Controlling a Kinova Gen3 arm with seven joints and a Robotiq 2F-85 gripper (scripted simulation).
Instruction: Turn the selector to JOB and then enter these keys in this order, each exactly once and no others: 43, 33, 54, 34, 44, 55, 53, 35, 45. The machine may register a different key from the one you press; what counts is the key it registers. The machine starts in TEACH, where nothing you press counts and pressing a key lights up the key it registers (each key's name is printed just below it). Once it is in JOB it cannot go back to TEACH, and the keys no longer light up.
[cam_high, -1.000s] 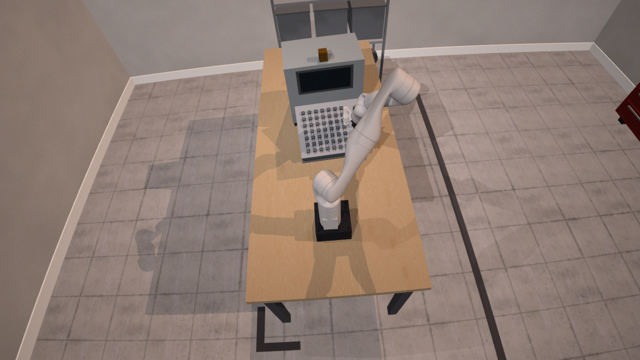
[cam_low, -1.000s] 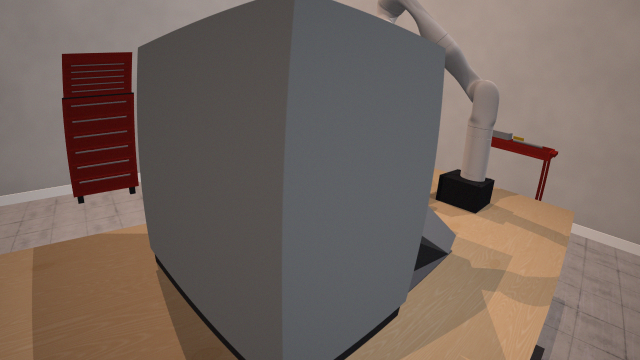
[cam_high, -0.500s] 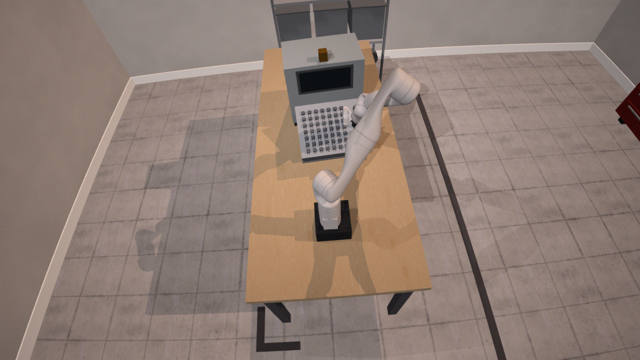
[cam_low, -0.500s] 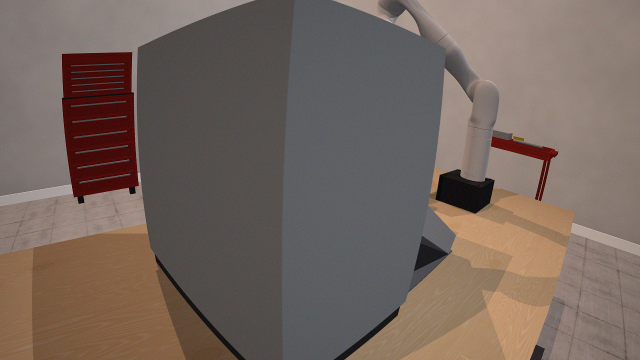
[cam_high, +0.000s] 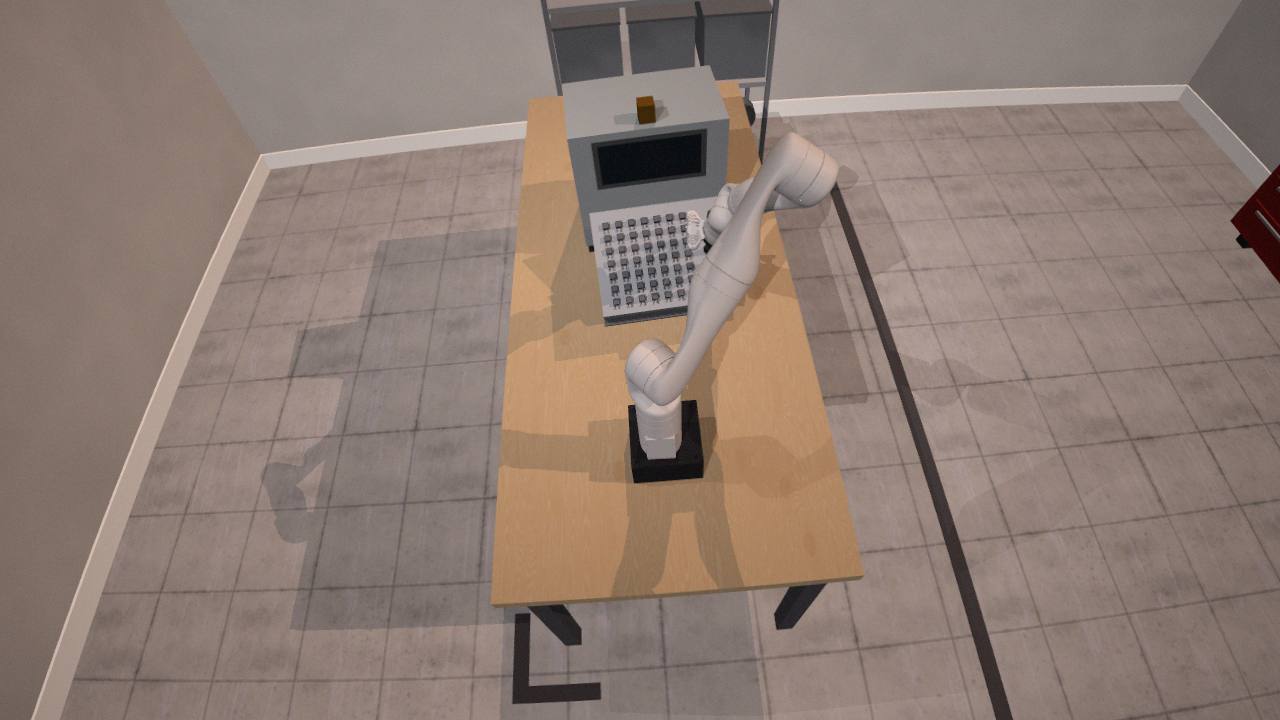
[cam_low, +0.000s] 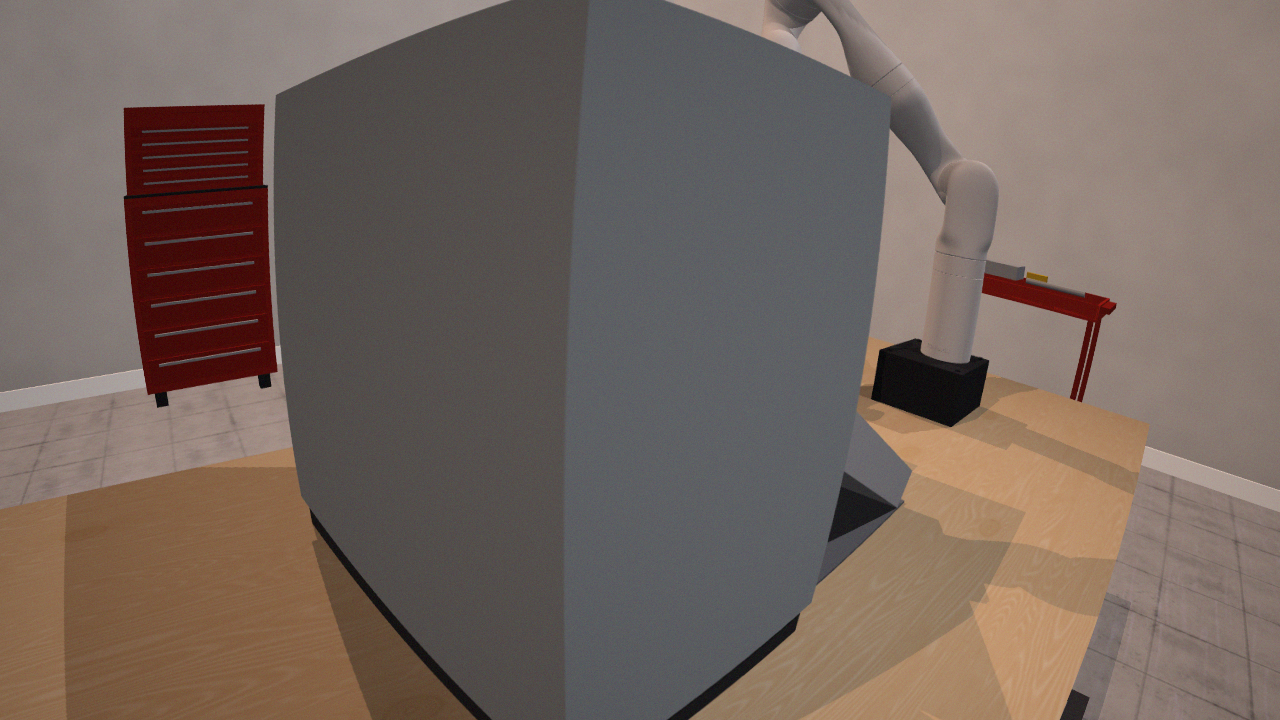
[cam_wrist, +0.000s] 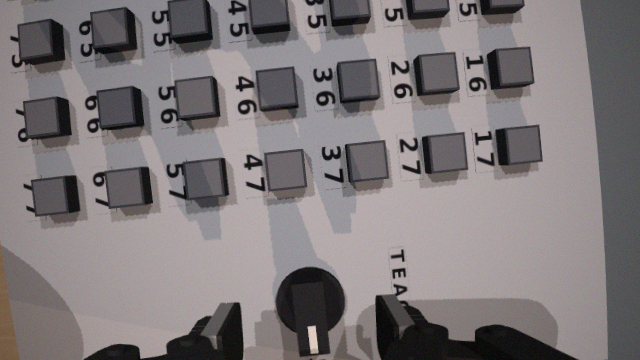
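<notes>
Now: hand 3 cm above the black selector knob and 2 cm short of it. From my hand the other things lie so: keypad (12 cm to the left, 7 cm below, 3 cm ahead).
</notes>
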